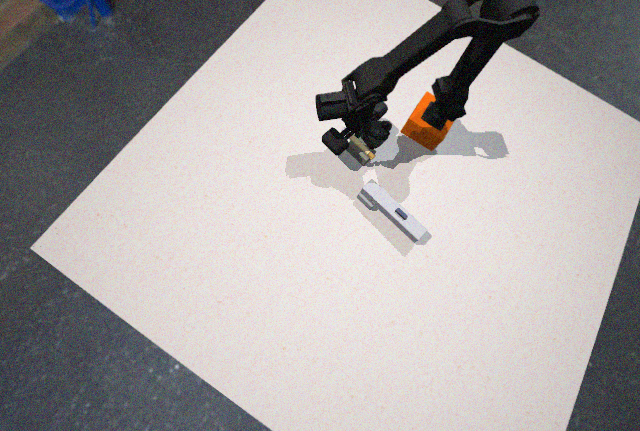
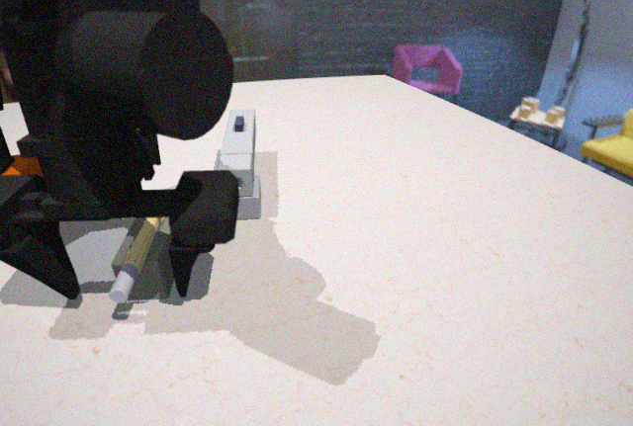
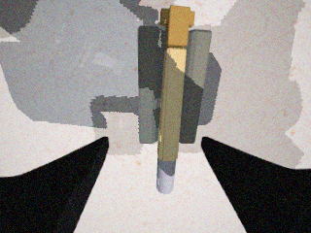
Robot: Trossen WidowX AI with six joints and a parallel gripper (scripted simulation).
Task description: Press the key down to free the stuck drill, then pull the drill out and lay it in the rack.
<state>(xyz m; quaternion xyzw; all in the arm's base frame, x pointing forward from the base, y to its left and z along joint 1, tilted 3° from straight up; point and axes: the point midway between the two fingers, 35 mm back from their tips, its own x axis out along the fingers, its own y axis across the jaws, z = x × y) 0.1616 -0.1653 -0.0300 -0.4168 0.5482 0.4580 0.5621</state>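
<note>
My gripper tip is now 10 mm short of the drill, 30 mm to the right of it and 20 mm below it. Round my gripper tip: grey v-notched rack 20 mm ahead, 40 mm to the left; dark key 130 mm ahead, 210 mm to the left, 30 mm above.
</note>
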